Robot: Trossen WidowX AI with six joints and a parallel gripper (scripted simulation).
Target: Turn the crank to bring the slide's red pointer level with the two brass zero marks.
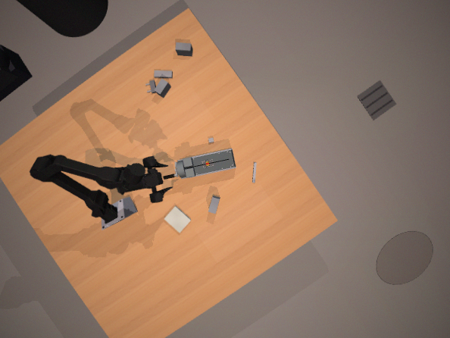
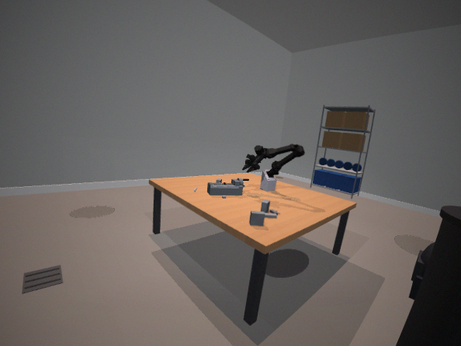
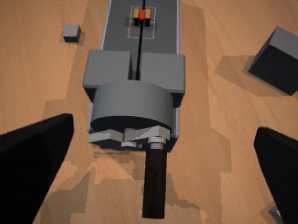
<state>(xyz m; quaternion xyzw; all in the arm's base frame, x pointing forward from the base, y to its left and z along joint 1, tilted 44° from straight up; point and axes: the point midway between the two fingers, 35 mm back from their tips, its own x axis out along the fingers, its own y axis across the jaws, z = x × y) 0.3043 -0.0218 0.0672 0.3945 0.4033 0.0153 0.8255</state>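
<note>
Right now my gripper tip is 16 cm short of the red pointer, 10 cm above it and 2 cm to the left of it. Round my gripper tip: white square plate (19 cm to the right, 17 cm below, 10 cm behind); small grey cube (23 cm ahead, 17 cm below, 7 cm to the left); dark crank handle (7 cm below, 2 cm behind, 1 cm to the left).
</note>
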